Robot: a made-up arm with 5 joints.
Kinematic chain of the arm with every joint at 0, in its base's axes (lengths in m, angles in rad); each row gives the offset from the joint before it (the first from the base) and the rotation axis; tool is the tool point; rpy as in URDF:
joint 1: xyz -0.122 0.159 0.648 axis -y
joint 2: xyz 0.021 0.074 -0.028 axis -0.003 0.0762 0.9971
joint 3: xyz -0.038 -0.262 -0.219 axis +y
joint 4: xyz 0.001 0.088 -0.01 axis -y
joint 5: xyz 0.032 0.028 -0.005 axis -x
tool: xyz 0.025 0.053 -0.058 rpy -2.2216 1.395 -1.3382
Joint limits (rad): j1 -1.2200..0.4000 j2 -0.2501..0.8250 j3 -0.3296..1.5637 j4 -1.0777..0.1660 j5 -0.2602..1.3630
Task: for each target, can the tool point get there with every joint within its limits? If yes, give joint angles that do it. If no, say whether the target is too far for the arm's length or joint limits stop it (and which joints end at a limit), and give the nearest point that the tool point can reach.
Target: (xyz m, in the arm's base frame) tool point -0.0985 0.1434 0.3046
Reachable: yes | joints -0.2374 0.5619 -0.1867 -0.0153 0.4413
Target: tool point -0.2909 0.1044 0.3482
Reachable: yes | joints -0.4379 0.2881 0.6836 -0.2982 0.2752
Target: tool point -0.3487 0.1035 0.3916
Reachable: yes | joints -0.4831 0.0278 0.5847 -0.7139 0.4908
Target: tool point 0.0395 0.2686 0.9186
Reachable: no: joint limits stop it (at a limit: joint 1, joint 2, joint 3, joint 4) | nearest point -0.3645 0.1434 0.7081 | short by 0.472 m
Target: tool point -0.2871 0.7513 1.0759
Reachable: no: too far | nearest point -0.3764 0.1789 0.6811 | short by 0.701 m
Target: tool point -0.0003 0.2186 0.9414
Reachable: no: joint limits stop it (at a limit: joint 1, joint 2, joint 3, joint 4) | nearest point -0.3641 0.1358 0.7111 | short by 0.439 m
